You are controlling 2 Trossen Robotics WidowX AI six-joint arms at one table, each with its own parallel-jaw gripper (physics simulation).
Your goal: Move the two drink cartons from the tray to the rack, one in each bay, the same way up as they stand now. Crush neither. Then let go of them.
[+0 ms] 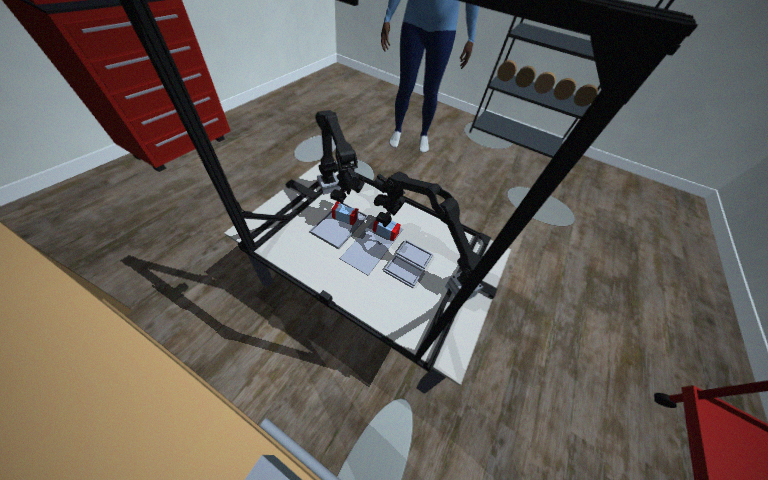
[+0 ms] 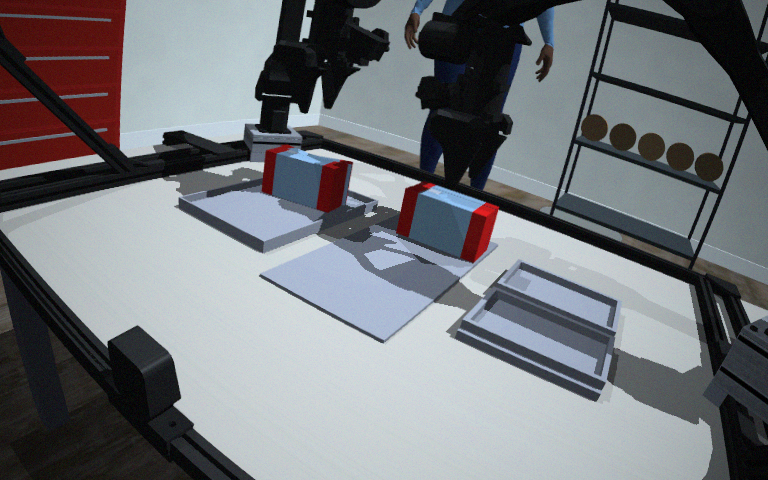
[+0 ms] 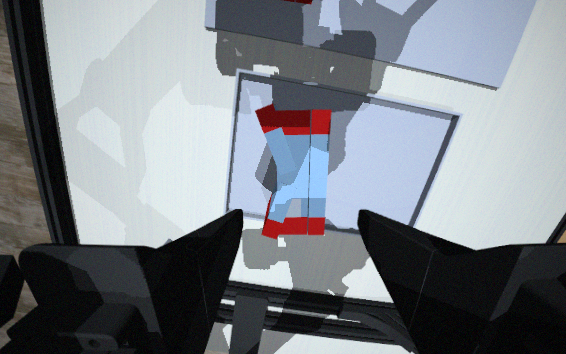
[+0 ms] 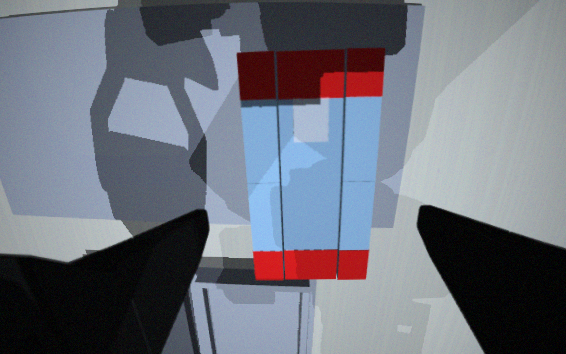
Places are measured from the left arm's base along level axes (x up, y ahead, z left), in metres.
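Pixels of known places: left gripper, fingertip midpoint: [image 1: 345, 198] [image 2: 316, 110] [image 3: 300, 216]; right gripper, fingertip midpoint: [image 2: 461, 183] [image 4: 312, 218]; left arm's base, link origin: [image 1: 328, 179] [image 2: 272, 129].
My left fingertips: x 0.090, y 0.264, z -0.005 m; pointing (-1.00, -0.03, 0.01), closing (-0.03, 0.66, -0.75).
Ahead of a thing's pixels: the offset from my left fingertips to its top centre. "spot": to the spot under its first point.
One light-blue carton with red ends {dx -0.071, dy -0.003, dz +0.001 m} [image 1: 344, 212] [image 2: 303, 180] [image 3: 300, 175] stands in the tray {dx -0.129, dy +0.028, dz -0.041 m} [image 1: 331, 230] [image 2: 243, 217] [image 3: 385, 160]; one long side looks caved in and its top edge uneven. The other carton {dx -0.073, dy +0.163, dz +0.158 m} [image 1: 386, 228] [image 2: 441, 223] [image 4: 310, 175] stands on the flat plate [image 1: 362, 259] [image 2: 362, 294] [image 3: 450, 45] [image 4: 45, 125] and looks straight-sided. The two-bay rack {dx -0.125, dy +0.375, dz +0.177 m} [image 2: 526, 362] holds no carton. My left gripper [image 2: 317, 107] [image 3: 300, 216] is open and empty above the tray carton. My right gripper [image 2: 465, 178] [image 4: 312, 218] is open and empty above the plate carton, fingers spread wider than it.
The plate lies between the tray and the rack. A black frame {spot: dx -0.148, dy +0.240, dz -0.343 m} [image 1: 294, 277] [image 2: 62, 316] edges the table, with a black block [image 2: 144, 367] on its front rail. A person [image 1: 424, 56] stands behind the table. A red drawer cabinet [image 1: 152, 73] [image 2: 56, 79] stands back left.
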